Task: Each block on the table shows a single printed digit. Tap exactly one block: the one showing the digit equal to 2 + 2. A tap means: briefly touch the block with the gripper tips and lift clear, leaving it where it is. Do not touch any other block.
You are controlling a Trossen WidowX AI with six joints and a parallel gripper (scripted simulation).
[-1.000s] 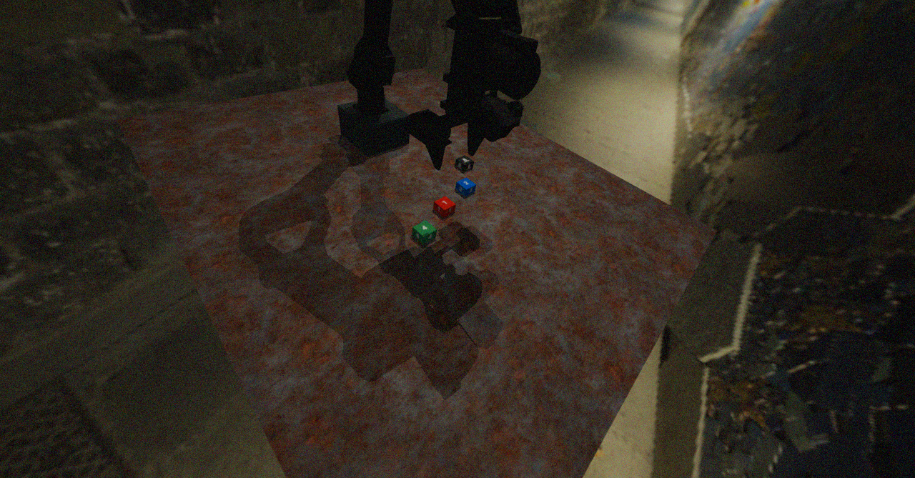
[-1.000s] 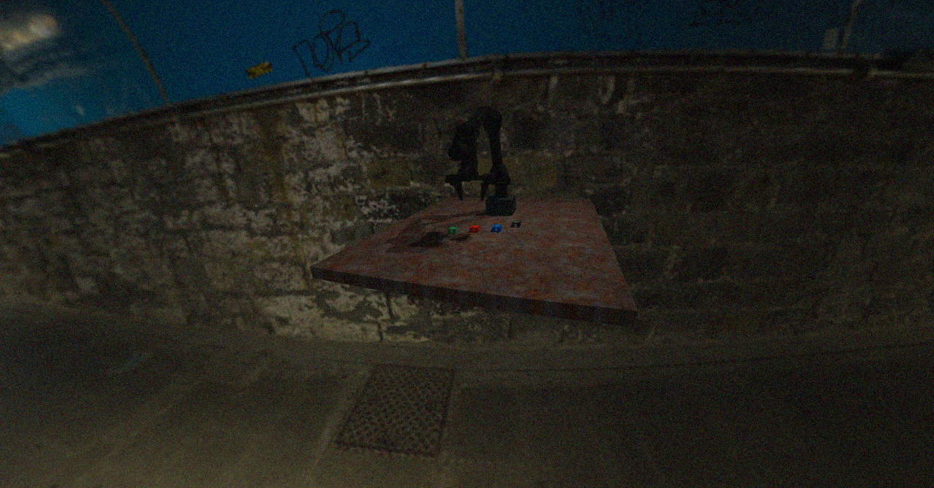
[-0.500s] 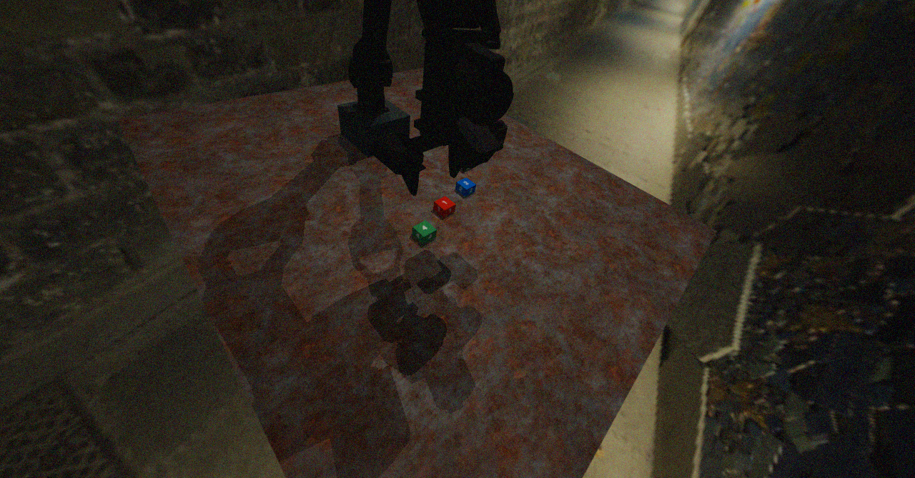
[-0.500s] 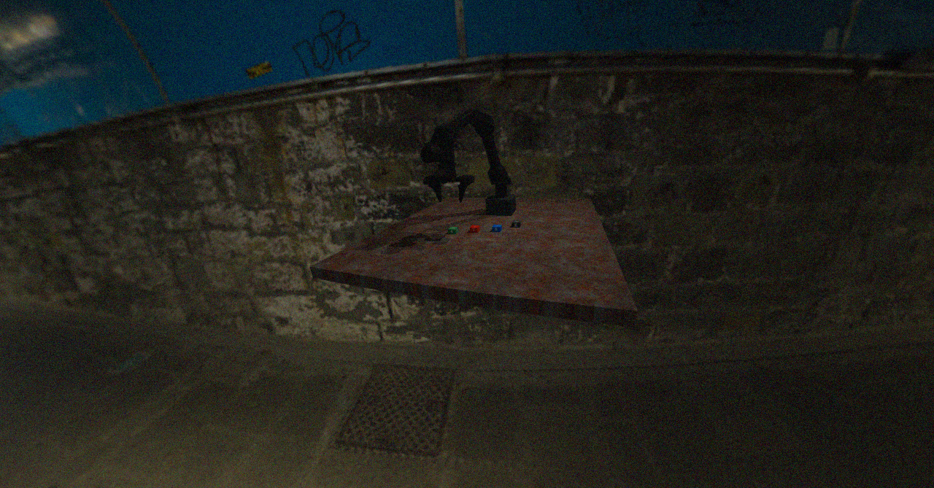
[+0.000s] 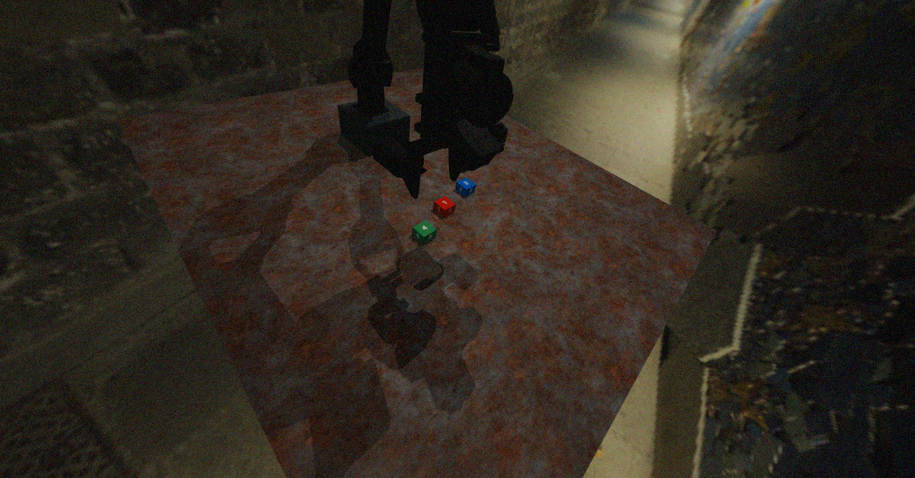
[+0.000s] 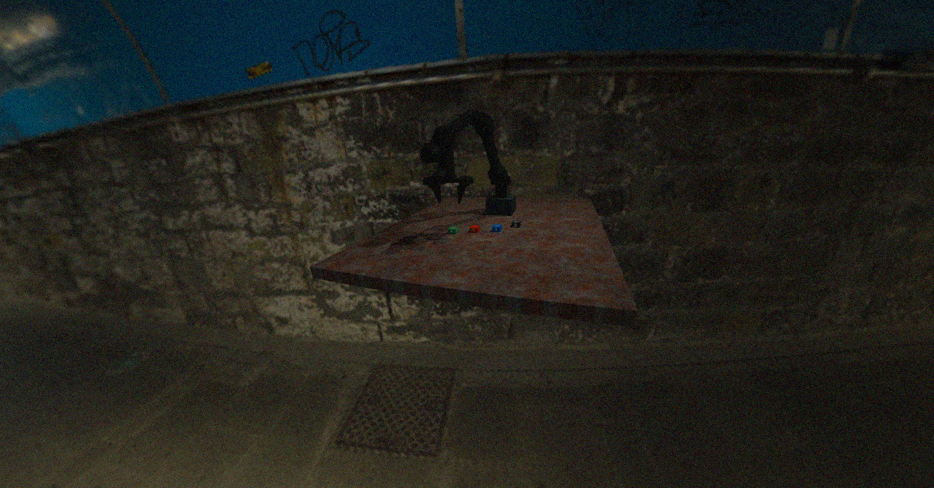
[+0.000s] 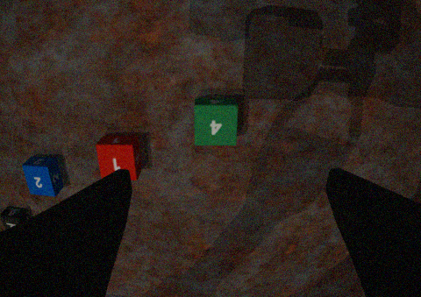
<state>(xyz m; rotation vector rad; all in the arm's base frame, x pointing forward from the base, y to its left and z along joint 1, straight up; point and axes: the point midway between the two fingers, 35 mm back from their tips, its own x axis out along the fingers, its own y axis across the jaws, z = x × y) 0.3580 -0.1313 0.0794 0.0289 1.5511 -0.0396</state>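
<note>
The green block lies 11 cm below my gripper tip and 1 cm behind it. The rest, counted from my gripper tip: blue block 17 cm to the left, 11 cm below, 6 cm behind; black block 24 cm to the left, 13 cm behind, 11 cm below; red block 11 cm below, 8 cm to the left, 4 cm behind.
</note>
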